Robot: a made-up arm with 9 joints. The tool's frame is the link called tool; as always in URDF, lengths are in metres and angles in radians.
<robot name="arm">
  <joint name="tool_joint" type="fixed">
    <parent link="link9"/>
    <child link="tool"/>
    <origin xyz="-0.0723 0.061 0.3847" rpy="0 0 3.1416"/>
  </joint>
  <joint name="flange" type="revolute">
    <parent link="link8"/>
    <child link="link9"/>
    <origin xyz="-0.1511 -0.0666 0.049" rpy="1.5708 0 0"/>
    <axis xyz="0 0 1"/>
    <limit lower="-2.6" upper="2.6"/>
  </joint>
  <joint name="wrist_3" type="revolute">
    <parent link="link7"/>
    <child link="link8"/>
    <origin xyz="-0.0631 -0.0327 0.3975" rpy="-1.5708 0 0"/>
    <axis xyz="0 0 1"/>
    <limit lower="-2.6" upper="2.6"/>
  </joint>
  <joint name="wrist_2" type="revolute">
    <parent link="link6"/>
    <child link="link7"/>
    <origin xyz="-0.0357 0.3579 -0.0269" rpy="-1.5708 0 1.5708"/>
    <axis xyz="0 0 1"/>
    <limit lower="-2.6" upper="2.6"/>
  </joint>
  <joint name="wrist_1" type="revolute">
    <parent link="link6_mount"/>
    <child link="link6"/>
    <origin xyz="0.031 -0.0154 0.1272" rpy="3.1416 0 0"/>
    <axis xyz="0 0 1"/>
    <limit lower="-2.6" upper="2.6"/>
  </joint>
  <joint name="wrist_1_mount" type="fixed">
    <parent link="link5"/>
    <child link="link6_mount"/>
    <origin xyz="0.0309 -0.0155 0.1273"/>
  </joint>
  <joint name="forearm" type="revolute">
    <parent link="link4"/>
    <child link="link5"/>
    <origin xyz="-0.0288 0.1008 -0.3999" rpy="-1.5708 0 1.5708"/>
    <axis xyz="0 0 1"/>
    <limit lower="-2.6" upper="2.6"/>
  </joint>
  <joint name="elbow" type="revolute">
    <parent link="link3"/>
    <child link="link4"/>
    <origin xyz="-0.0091 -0.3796 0.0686" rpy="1.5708 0 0"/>
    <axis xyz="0 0 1"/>
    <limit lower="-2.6" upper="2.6"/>
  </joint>
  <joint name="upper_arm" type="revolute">
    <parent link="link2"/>
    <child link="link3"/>
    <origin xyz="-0.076 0.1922 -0.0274" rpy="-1.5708 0 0"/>
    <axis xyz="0 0 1"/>
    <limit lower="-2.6" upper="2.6"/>
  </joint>
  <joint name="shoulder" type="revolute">
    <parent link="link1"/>
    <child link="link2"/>
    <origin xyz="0.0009 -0.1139 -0.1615" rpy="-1.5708 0 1.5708"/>
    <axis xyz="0 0 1"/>
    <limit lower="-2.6" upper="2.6"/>
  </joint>
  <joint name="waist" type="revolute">
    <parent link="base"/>
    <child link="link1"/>
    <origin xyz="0 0 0.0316"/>
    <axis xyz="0 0 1"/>
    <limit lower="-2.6" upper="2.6"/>
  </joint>
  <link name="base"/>
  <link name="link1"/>
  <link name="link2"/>
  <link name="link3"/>
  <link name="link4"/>
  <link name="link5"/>
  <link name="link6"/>
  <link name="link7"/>
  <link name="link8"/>
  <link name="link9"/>
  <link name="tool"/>
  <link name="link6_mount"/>
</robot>
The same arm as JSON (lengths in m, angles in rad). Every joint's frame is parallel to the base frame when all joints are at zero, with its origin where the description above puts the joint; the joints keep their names.
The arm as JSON. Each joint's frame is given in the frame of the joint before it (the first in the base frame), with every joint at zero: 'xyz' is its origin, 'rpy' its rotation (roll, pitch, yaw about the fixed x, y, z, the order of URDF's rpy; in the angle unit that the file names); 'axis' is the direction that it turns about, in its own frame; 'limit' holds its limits. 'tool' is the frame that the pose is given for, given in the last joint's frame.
{
  "units": {
    "length": "m",
    "angle": "rad"
  },
  "joints": [
    {
      "name": "waist",
      "type": "revolute",
      "origin": {
        "xyz": [
          0.0,
          0.0,
          0.0316
        ],
        "rpy": [
          0.0,
          0.0,
          0.0
        ]
      },
      "axis": "+z",
      "limit": {
        "lower": -2.6,
        "upper": 2.6
      }
    },
    {
      "name": "shoulder",
      "type": "revolute",
      "origin": {
        "xyz": [
          0.0009,
          -0.1139,
          -0.1615
        ],
        "rpy": [
          0.0,
          0.0,
          0.0
        ]
      },
      "axis": "-x",
      "limit": {
        "lower": -2.6,
        "upper": 2.6
      }
    },
    {
      "name": "upper_arm",
      "type": "revolute",
      "origin": {
        "xyz": [
          0.0274,
          -0.076,
          -0.1922
        ],
        "rpy": [
          0.0,
          0.0,
          0.0
        ]
      },
      "axis": "-z",
      "limit": {
        "lower": -2.6,
        "upper": 2.6
      }
    },
    {
      "name": "elbow",
      "type": "revolute",
      "origin": {
        "xyz": [
          -0.3796,
          -0.0091,
          -0.0686
        ],
        "rpy": [
          0.0,
          0.0,
          0.0
        ]
      },
      "axis": "-x",
      "limit": {
        "lower": -2.6,
        "upper": 2.6
      }
    },
    {
      "name": "forearm",
      "type": "revolute",
      "origin": {
        "xyz": [
          0.3999,
          -0.0288,
          -0.1008
        ],
        "rpy": [
          0.0,
          0.0,
          0.0
        ]
      },
      "axis": "-y",
      "limit": {
        "lower": -2.6,
        "upper": 2.6
      }
    },
    {
      "name": "wrist_1",
      "type": "revolute",
      "origin": {
        "xyz": [
          -0.0309,
          -0.2545,
          -0.0619
        ],
        "rpy": [
          0.0,
          0.0,
          0.0
        ]
      },
      "axis": "+y",
      "limit": {
        "lower": -2.6,
        "upper": 2.6
      }
    },
    {
      "name": "wrist_2",
      "type": "revolute",
      "origin": {
        "xyz": [
          -0.3579,
          -0.0269,
          0.0357
        ],
        "rpy": [
          0.0,
          0.0,
          0.0
        ]
      },
      "axis": "+z",
      "limit": {
        "lower": -2.6,
        "upper": 2.6
      }
    },
    {
      "name": "wrist_3",
      "type": "revolute",
      "origin": {
        "xyz": [
          0.0631,
          0.0327,
          0.3975
        ],
        "rpy": [
          0.0,
          0.0,
          0.0
        ]
      },
      "axis": "-y",
      "limit": {
        "lower": -2.6,
        "upper": 2.6
      }
    },
    {
      "name": "flange",
      "type": "revolute",
      "origin": {
        "xyz": [
          0.1511,
          -0.049,
          0.0666
        ],
        "rpy": [
          0.0,
          0.0,
          0.0
        ]
      },
      "axis": "+z",
      "limit": {
        "lower": -2.6,
        "upper": 2.6
      }
    }
  ],
  "tool": {
    "origin": {
      "xyz": [
        0.0723,
        -0.061,
        0.3847
      ],
      "rpy": [
        0.0,
        0.0,
        0.0
      ]
    }
  }
}

